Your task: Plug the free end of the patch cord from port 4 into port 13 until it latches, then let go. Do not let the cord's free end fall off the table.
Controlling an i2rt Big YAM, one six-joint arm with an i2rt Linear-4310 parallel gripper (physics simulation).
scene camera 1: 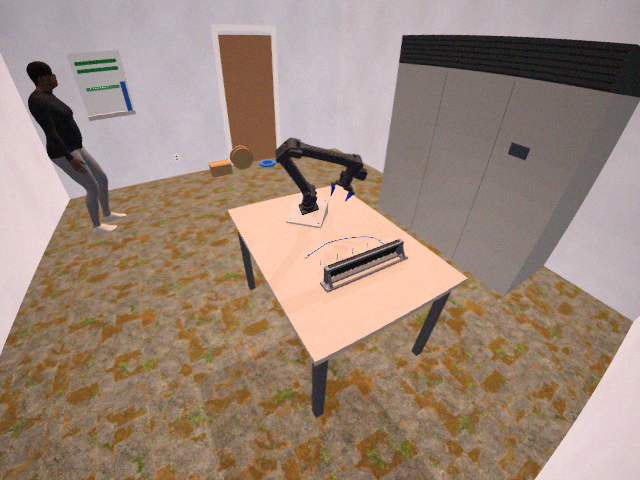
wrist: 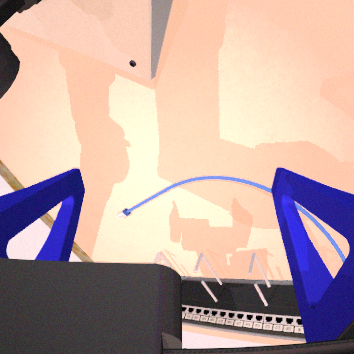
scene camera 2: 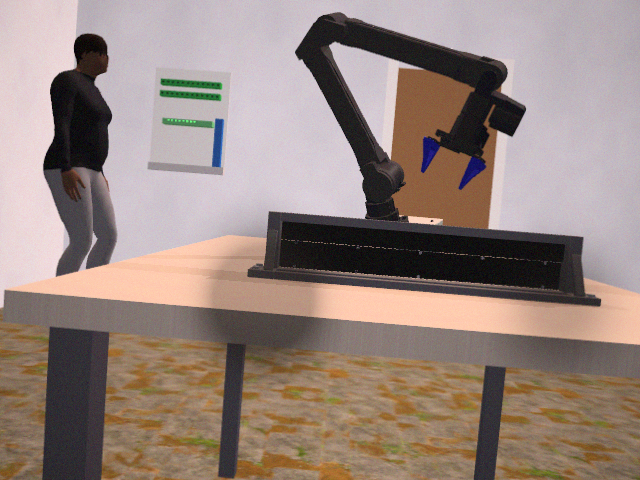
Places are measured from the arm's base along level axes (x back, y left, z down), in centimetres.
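Pixels of known places: gripper, between the fingertips: [scene camera 1: 337, 198] [wrist: 177, 178] [scene camera 2: 440, 180]; arm's base, origin of its link: [scene camera 1: 308, 207].
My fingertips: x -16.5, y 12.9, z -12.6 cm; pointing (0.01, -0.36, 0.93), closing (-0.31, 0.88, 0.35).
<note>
For each thing: its middle in the pictures, then the offset to it from my fingertips. "*": a spot on its surface instead. Level surfaces: height alone.
- blue patch cord, a spot on its surface: [wrist: 215, 178] * dz +18.6, dx -15.0, dy -6.7 cm
- patch panel, middle of its body: [scene camera 2: 418, 253] [wrist: 263, 298] [scene camera 1: 362, 257] dz +14.3, dx -39.0, dy -2.4 cm
- small clear plug with a blue boot, middle of its body: [wrist: 122, 214] [scene camera 1: 306, 256] dz +18.8, dx -23.4, dy -27.8 cm
- table, height of its surface: dz +19.3 cm
The blue patch cord [scene camera 1: 345, 238] [wrist: 215, 178] lies in an arc on the table behind the patch panel [scene camera 1: 364, 261] [scene camera 2: 421, 226] [wrist: 225, 291]. Its free end, a small clear plug with a blue boot [scene camera 1: 307, 256] [wrist: 124, 213], lies on the table to the left. The cord's other end runs toward the panel's right part; in the wrist view it passes behind the right finger. My gripper [scene camera 1: 340, 196] [scene camera 2: 443, 180] [wrist: 177, 178] is open and empty, high above the table. A row of numbered ports shows in the wrist view; port 13 cannot be singled out surely.
Thin upright cable guides [wrist: 202, 262] [scene camera 1: 337, 256] stand along the panel's cord side. The arm's base plate [scene camera 1: 305, 219] [wrist: 115, 45] is on the table [scene camera 1: 320, 330] [scene camera 2: 155, 289]. A tall grey cabinet [scene camera 1: 465, 155] stands beyond the table's right side. A person [scene camera 1: 59, 124] [scene camera 2: 80, 124] stands by the far left wall.
</note>
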